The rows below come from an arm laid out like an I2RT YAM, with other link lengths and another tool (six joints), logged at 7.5 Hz.
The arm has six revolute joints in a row. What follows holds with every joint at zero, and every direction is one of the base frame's. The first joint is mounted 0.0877 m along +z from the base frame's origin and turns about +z. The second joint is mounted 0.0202 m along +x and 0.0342 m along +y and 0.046 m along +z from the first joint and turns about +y. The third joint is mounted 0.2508 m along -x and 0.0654 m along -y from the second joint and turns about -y. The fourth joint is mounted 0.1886 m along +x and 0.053 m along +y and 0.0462 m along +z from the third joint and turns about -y. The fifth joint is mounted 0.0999 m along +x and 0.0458 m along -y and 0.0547 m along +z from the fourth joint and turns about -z. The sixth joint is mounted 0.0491 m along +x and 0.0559 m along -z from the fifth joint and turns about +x. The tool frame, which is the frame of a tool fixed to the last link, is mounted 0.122 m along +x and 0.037 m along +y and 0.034 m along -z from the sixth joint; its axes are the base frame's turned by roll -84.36, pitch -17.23 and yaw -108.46 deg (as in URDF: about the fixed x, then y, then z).
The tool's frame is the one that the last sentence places.
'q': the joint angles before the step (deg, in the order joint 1, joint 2, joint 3, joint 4, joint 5, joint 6). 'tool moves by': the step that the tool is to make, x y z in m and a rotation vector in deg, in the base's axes. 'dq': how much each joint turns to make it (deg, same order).
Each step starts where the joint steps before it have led.
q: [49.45 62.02 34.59 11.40 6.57 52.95]
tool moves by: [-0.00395 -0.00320 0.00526 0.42 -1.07 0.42]
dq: [0.01 -1.84 -0.45 -0.30 -0.25 -0.63]
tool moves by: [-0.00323 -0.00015 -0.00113 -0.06 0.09 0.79]
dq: [-0.01 -0.46 -0.36 -0.18 -0.78 -0.18]
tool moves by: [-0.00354 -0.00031 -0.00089 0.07 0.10 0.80]
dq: [0.01 -0.56 -0.46 -0.11 -0.80 -0.09]
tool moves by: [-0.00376 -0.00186 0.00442 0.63 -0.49 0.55]
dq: [0.00 -1.38 -0.23 -0.35 -0.55 -0.10]
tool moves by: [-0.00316 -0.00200 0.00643 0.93 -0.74 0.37]
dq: [-0.01 -1.44 -0.16 -0.09 -0.38 -0.05]
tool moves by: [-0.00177 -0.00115 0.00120 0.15 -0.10 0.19]
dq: [0.01 -0.66 -0.07 -0.41 -0.18 -0.02]
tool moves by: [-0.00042 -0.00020 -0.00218 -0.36 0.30 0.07]
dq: [-0.01 0.02 0.01 -0.45 -0.07 -0.02]
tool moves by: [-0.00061 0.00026 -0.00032 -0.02 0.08 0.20]
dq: [0.00 0.00 -0.01 -0.05 -0.20 0.00]
